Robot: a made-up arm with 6 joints. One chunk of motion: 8 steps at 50 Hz.
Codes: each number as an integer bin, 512 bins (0 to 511) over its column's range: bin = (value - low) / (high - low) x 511, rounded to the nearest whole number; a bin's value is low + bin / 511 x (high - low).
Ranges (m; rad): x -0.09..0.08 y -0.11..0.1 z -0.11..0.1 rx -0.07..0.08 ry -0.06..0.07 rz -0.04..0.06
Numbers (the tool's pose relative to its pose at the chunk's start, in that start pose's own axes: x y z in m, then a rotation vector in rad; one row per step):
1: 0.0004 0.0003 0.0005 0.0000 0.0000 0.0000
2: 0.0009 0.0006 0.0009 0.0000 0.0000 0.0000
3: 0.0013 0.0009 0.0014 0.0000 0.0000 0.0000
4: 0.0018 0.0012 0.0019 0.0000 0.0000 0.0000
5: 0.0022 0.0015 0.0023 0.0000 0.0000 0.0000
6: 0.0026 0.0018 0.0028 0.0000 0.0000 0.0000
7: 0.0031 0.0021 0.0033 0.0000 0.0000 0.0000
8: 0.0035 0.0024 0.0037 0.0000 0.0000 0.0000
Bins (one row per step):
1: 272 268 269 238 236 204
2: 273 269 270 238 236 204
3: 274 270 271 238 236 204
4: 276 271 272 238 236 204
5: 277 271 273 238 236 204
6: 278 272 274 238 236 204
7: 280 273 276 238 236 204
8: 281 274 277 238 236 204

